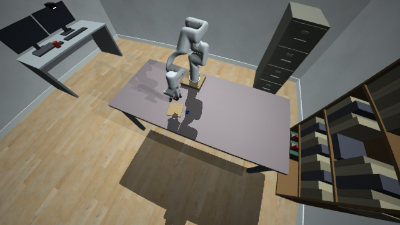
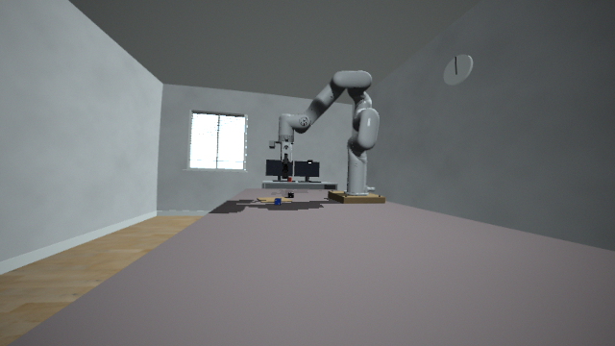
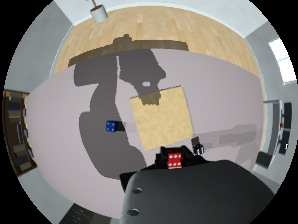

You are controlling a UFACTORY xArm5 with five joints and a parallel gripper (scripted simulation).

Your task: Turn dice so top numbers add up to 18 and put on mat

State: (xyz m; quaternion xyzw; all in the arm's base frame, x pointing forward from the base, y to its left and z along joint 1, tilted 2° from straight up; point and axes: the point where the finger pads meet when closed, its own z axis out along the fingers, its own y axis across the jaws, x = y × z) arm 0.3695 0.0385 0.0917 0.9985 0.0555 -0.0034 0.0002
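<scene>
Now: hand 1 cm above the red die. The rest, counted from my hand: tan mat: 12 cm below, 5 cm ahead; then black die: 11 cm to the right, 11 cm below, 3 cm behind; then blue die: 13 cm to the left, 11 cm below, 2 cm ahead.
</scene>
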